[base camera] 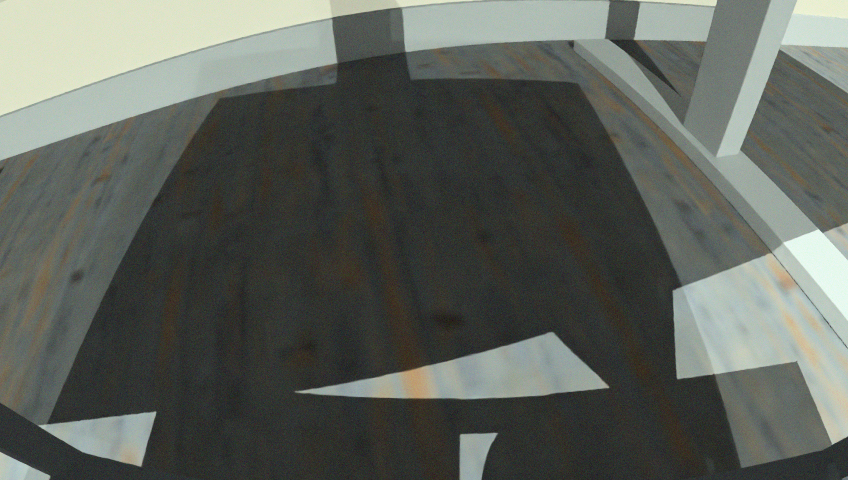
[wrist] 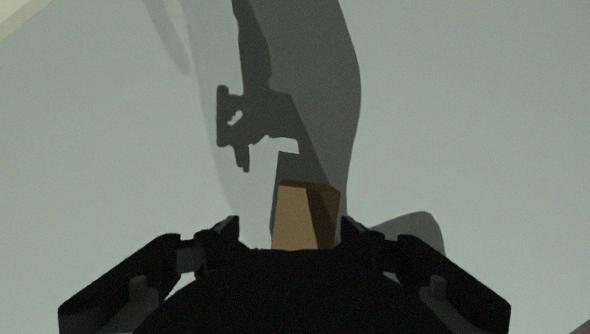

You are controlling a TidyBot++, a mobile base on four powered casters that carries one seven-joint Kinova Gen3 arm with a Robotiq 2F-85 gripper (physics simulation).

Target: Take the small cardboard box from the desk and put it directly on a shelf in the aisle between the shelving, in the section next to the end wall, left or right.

Observation:
In view: my gripper [wrist: 290, 227], a small cardboard box [wrist: 306, 215] and a pale grey desk [base camera: 740, 51].
The pale grey desk is seen too in the wrist view [wrist: 457, 129]. The base camera view misses the small cardboard box: it is out of frame.

